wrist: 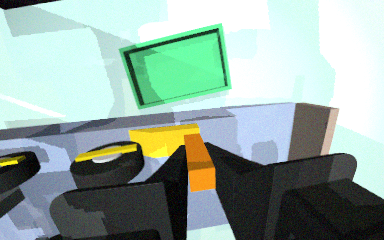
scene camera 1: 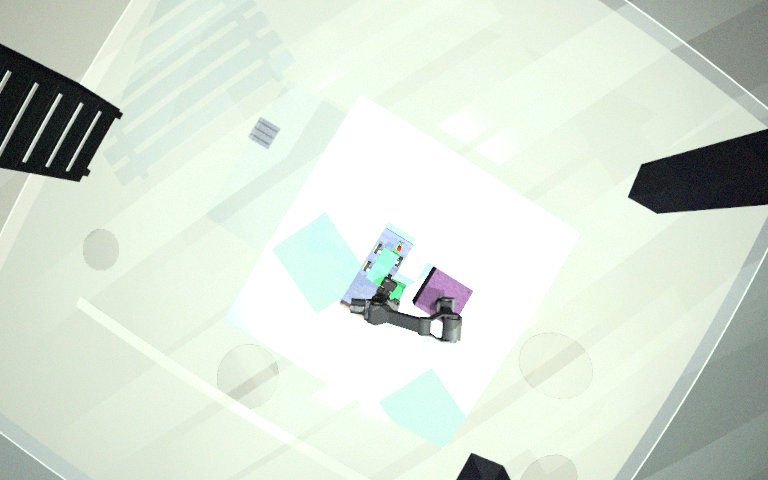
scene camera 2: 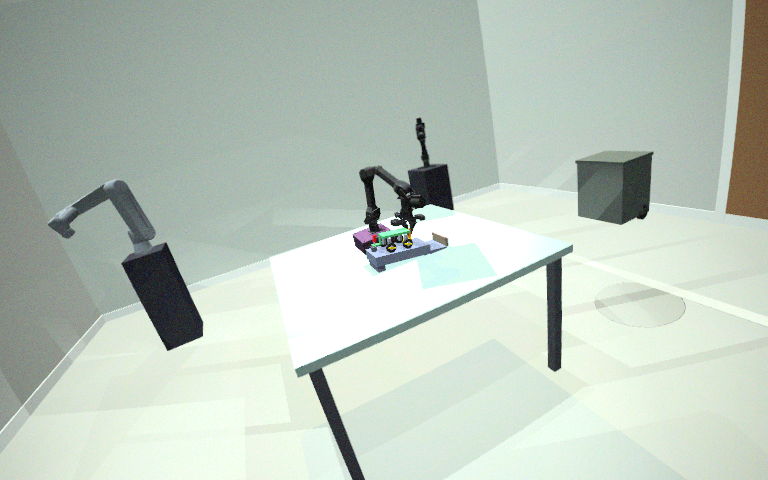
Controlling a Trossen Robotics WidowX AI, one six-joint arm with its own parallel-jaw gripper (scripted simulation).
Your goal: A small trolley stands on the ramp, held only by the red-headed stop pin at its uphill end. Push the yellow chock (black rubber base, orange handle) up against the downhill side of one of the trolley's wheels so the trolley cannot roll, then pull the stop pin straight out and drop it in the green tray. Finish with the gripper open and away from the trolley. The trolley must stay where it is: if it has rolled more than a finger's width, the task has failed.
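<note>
My gripper [wrist: 194, 149] is visible. Things seen with it: a ramp [scene camera 2: 381, 257], this same ramp [wrist: 56, 146] showing in both views; a trolley [scene camera 1: 385, 261]; a green tray [wrist: 192, 65]; a yellow chock [wrist: 156, 142]; a brown stop board [wrist: 313, 127].
</note>
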